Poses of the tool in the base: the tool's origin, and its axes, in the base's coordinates. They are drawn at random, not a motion.
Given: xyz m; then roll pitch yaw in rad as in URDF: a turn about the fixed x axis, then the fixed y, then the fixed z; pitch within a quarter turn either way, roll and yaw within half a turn.
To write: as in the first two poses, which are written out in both.
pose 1, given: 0.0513 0.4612 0.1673 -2.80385 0.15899 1.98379
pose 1, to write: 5.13 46.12 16.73 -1.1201 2.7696 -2.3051
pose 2, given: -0.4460 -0.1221 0.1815 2.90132 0.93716 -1.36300
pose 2, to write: -44.60 -12.21 18.15 0.1731 2.1835 2.0737
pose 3, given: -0.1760 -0.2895 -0.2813 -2.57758 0.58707 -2.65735
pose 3, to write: -17.60 -28.95 -28.13 -0.6769 2.3513 -0.3673
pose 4, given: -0.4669 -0.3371 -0.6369 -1.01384 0.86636 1.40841
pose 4, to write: -46.69 -33.71 -63.69 -0.6250 1.2214 2.5362
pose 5, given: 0.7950 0.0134 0.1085 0.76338 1.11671 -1.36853
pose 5, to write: 79.50 1.34 10.85 0.3255 1.2483 -2.1853
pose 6, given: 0.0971 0.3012 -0.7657 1.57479 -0.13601 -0.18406
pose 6, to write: 9.71 30.12 -76.57 1.7068 1.5748 -1.7543
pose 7, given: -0.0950 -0.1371 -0.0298 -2.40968 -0.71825 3.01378
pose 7, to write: -9.50 -13.71 -2.98 -2.4888 2.1653 -2.3308
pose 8, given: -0.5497 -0.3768 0.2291 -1.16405 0.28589 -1.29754
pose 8, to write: -54.97 -37.68 22.91 -1.2610 1.1815 0.1524
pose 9, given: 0.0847 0.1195 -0.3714 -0.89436 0.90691 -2.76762
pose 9, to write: 8.47 11.95 -37.14 -0.5478 1.1748 -1.7606
